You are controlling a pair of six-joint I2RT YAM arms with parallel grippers.
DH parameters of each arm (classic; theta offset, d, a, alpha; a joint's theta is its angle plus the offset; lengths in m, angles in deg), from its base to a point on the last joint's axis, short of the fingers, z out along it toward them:
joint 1: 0 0.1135 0.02 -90
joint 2: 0 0 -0.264 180
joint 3: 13.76 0 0.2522 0
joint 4: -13.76 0 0.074 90
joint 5: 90 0 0 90
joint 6: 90 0.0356 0 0
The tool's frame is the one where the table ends.
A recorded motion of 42 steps. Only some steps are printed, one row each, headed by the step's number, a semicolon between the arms.
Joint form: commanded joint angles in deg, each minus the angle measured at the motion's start. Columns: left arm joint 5, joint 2, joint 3, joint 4, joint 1, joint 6; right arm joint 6, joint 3, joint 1, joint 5, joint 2, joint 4.
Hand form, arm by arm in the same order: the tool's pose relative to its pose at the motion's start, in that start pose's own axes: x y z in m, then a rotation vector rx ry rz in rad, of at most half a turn. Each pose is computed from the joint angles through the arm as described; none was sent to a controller.
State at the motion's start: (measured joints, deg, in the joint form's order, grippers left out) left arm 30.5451 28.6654 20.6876 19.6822 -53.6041 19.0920; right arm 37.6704 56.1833 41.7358 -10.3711 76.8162 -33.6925
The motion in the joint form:
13: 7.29 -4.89 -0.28 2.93 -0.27 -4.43; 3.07 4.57 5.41 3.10 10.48 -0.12
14: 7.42 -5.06 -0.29 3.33 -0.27 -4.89; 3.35 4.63 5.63 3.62 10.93 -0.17
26: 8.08 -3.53 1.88 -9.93 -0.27 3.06; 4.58 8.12 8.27 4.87 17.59 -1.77
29: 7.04 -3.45 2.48 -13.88 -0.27 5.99; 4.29 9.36 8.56 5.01 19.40 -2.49
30: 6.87 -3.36 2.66 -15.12 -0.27 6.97; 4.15 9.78 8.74 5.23 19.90 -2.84
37: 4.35 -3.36 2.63 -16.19 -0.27 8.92; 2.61 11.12 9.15 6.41 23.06 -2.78
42: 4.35 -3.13 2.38 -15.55 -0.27 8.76; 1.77 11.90 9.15 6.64 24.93 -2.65
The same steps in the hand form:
13: -0.0189 -0.0060 -0.0117 0.0941 -0.1431 -0.0042; 0.0031 0.0223 0.0435 0.0757 0.0880 -0.0089
14: -0.0200 -0.0061 -0.0122 0.0945 -0.1510 -0.0065; 0.0038 0.0225 0.0458 0.0865 0.0893 -0.0069
26: -0.0062 -0.0087 -0.0080 0.1590 0.0091 0.0078; 0.0082 0.0334 0.0731 0.1449 0.1540 -0.0172
29: -0.0028 -0.0094 -0.0083 0.1611 0.0584 0.0260; 0.0076 0.0353 0.0797 0.1601 0.1711 -0.0248
30: -0.0015 -0.0098 -0.0083 0.1652 0.0736 0.0320; 0.0077 0.0363 0.0814 0.1669 0.1754 -0.0297
37: 0.0011 -0.0092 -0.0084 0.1334 0.1049 0.0586; 0.0077 0.0369 0.0956 0.1983 0.1892 -0.0626
42: 0.0021 -0.0092 -0.0079 0.1323 0.1029 0.0573; 0.0070 0.0364 0.1041 0.2111 0.2004 -0.0764

